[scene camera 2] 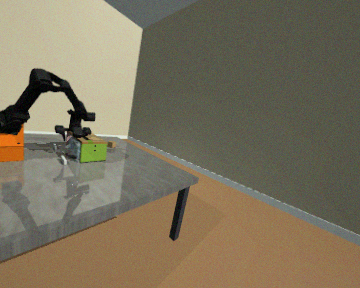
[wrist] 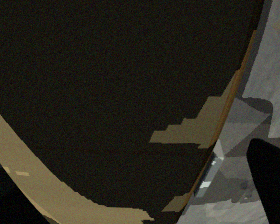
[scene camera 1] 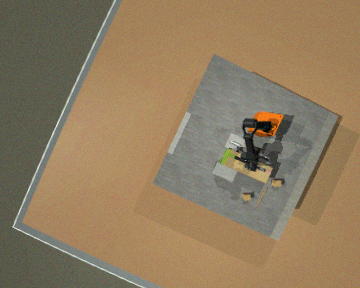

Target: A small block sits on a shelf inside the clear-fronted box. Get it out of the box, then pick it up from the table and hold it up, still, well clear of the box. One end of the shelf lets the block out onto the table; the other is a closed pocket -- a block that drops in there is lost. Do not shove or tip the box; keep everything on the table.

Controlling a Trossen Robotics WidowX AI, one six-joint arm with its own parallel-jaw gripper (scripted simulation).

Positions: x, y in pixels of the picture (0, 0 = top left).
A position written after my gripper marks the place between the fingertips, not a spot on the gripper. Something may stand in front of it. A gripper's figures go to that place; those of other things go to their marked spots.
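Labels:
My gripper [wrist: 164, 147] is 0.10 m from the lens. For a box [wrist: 111, 111], the distance is 0.02 m from the lens.

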